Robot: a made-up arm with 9 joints. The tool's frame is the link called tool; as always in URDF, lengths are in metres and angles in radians. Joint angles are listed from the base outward.
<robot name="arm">
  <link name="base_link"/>
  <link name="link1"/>
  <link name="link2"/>
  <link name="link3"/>
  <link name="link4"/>
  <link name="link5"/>
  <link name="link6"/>
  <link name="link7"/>
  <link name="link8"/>
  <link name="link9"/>
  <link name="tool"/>
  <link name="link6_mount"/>
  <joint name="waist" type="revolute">
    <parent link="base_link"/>
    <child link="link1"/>
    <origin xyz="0 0 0.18"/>
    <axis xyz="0 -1 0"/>
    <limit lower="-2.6" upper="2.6"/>
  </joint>
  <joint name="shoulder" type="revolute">
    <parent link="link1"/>
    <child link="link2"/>
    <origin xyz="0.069 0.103 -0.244"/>
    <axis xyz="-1 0 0"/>
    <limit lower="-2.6" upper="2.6"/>
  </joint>
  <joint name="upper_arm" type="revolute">
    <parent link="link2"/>
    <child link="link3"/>
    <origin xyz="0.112 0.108 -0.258"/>
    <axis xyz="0 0 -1"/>
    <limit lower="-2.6" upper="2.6"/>
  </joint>
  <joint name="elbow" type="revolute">
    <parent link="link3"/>
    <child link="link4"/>
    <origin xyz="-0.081 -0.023 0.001"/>
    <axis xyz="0 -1 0"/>
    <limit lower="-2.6" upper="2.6"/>
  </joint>
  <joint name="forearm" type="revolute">
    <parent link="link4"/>
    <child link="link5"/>
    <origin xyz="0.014 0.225 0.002"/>
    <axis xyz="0 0 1"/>
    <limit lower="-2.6" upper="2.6"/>
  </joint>
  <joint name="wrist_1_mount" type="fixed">
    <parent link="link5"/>
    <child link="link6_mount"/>
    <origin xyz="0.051 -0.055 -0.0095"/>
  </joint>
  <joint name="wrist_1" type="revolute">
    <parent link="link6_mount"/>
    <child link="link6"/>
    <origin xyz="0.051 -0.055 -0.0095"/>
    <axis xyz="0 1 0"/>
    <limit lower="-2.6" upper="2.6"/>
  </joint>
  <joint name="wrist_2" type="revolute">
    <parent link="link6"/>
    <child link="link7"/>
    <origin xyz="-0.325 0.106 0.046"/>
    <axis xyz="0 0 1"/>
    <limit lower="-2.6" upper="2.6"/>
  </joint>
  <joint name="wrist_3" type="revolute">
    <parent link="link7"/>
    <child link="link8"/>
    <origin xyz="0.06 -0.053 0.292"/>
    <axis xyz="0 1 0"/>
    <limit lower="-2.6" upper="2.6"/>
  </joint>
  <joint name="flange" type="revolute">
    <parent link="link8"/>
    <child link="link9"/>
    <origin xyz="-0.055 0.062 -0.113"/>
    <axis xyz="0 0 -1"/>
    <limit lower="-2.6" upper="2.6"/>
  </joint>
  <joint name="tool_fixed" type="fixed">
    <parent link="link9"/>
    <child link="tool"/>
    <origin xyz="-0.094 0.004 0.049"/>
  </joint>
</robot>
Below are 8 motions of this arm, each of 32 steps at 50 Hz.
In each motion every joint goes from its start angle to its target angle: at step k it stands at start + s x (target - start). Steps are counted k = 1, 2, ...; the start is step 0. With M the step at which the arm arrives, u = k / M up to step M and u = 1 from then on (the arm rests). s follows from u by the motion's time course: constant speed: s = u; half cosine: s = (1 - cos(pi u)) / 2; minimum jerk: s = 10 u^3 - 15 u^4 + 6 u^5.
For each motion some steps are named. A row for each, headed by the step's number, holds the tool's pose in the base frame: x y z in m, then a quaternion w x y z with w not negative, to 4 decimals.
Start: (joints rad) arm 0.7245 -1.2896 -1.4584 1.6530 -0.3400 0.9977 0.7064 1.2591 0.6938
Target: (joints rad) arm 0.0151 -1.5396 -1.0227 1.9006 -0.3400 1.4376 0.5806 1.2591 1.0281
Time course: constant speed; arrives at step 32
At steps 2, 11, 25, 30, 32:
2: 0.4402 0.0025 -0.4412 0.6249 0.0882 -0.5838 0.5109
11: 0.2391 0.0202 -0.5190 0.7270 0.1960 -0.4743 0.4563
25: -0.0846 0.0423 -0.5132 0.8383 0.3347 -0.2633 0.3405
30: -0.1913 0.0477 -0.4751 0.8619 0.3738 -0.1789 0.2924
32: -0.2313 0.0493 -0.4551 0.8687 0.3877 -0.1442 0.2724

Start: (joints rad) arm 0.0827 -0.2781 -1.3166 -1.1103 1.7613 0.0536 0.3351 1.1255 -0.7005
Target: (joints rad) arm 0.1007 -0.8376 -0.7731 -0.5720 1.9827 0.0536 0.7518 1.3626 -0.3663
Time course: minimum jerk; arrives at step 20
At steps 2, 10, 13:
2: 0.3098 0.5851 -0.0824 0.5815 0.2781 -0.3565 -0.6764
10: 0.3498 0.4809 0.1360 0.4352 0.4493 -0.0574 -0.7781
13: 0.3595 0.3798 0.2163 0.3225 0.5283 0.1011 -0.7789

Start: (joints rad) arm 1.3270 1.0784 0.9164 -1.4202 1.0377 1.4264 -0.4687 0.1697 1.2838
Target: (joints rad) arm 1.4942 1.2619 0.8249 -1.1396 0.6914 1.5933 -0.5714 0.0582 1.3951
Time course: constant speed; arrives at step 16
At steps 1, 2, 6, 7, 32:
1: 0.7666 -0.0642 0.7891 0.5738 -0.2211 0.4349 -0.6578
2: 0.7637 -0.0701 0.7946 0.5575 -0.2169 0.4346 -0.6733
6: 0.7476 -0.0970 0.8163 0.4902 -0.1969 0.4336 -0.7300
7: 0.7424 -0.1045 0.8216 0.4729 -0.1912 0.4334 -0.7429
32: 0.6706 -0.1794 0.8659 0.3139 -0.1269 0.4327 -0.8356

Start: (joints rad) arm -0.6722 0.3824 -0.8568 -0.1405 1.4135 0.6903 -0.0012 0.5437 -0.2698
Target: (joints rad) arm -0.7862 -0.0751 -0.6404 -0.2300 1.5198 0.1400 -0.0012 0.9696 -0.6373
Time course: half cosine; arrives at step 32
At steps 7, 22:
7: 0.0047 0.4205 0.0747 0.0623 0.2020 -0.5104 -0.8335
22: 0.1222 0.2670 -0.0038 0.0666 0.0059 -0.4550 -0.8880

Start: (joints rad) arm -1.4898 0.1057 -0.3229 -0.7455 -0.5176 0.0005 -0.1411 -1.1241 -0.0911
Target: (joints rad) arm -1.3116 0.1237 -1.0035 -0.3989 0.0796 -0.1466 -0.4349 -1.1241 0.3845
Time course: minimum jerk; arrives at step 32
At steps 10, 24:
10: -0.3254 0.4046 0.1663 0.8740 -0.1438 0.4248 0.1871
24: -0.3390 0.1892 0.1928 0.9506 0.1516 0.2614 0.0703

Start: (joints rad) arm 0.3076 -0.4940 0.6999 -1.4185 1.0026 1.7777 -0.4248 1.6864 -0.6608
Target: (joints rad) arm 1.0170 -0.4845 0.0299 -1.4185 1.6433 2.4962 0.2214 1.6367 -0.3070
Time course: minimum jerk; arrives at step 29
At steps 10, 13, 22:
10: 0.7674 1.0238 0.1305 0.3734 0.4084 -0.7957 -0.2463
13: 0.5907 1.1105 0.2401 0.3456 0.5400 -0.7472 -0.1750
22: 0.0521 1.1235 0.1537 0.3406 0.7351 -0.5655 0.1542

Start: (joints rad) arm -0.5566 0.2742 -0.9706 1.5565 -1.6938 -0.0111 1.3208 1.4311 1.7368
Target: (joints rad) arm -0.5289 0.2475 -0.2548 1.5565 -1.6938 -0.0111 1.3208 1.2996 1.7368
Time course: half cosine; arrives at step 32
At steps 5, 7, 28, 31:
5: -0.6529 0.1347 0.0609 0.8359 -0.1303 0.3495 -0.4027
7: -0.6567 0.1606 0.0538 0.8303 -0.1267 0.3418 -0.4215
28: -0.5903 0.5394 -0.1100 0.7002 -0.0685 0.1951 -0.6834
31: -0.5825 0.5531 -0.1185 0.6930 -0.0661 0.1880 -0.6928

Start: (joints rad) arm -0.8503 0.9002 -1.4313 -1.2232 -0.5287 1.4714 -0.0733 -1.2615 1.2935
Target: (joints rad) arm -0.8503 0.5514 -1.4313 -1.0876 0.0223 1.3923 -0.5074 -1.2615 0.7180
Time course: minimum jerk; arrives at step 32
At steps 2, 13, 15, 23, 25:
2: -0.5670 -0.0575 -0.4519 0.3786 -0.8878 0.0709 0.2518
13: -0.5977 0.0384 -0.4163 0.4000 -0.8130 0.2008 0.3723
15: -0.6030 0.0717 -0.4026 0.4058 -0.7789 0.2385 0.4145
23: -0.6014 0.1910 -0.3482 0.4175 -0.6243 0.3375 0.5674
25: -0.5984 0.2089 -0.3392 0.4178 -0.5970 0.3468 0.5905

